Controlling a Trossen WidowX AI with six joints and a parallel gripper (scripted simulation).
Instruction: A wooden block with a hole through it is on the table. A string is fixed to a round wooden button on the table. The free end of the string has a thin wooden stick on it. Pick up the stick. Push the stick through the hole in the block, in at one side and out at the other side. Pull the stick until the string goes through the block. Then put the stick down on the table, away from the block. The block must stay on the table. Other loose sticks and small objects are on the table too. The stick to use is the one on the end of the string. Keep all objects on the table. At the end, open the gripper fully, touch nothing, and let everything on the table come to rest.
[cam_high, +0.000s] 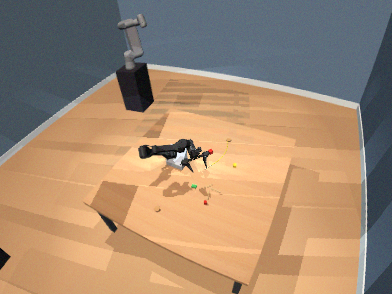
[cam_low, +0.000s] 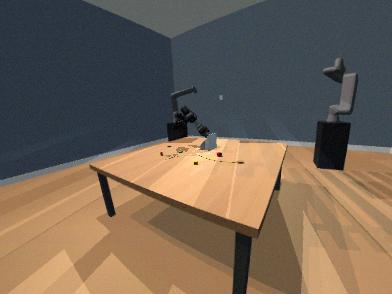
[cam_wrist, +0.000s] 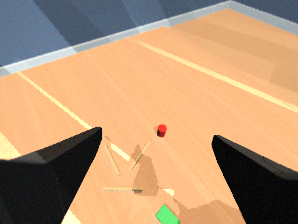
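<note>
My gripper tip is 380 mm to the right of the red block, 200 mm above it and 60 mm past it. The rest, counted from my gripper tip: green piece (210 mm below, 60 mm behind, 10 mm to the left); thin wooden stick (230 mm to the left, 210 mm below, 20 mm behind); yellow cube (290 mm to the left, 200 mm below, 160 mm ahead).
</note>
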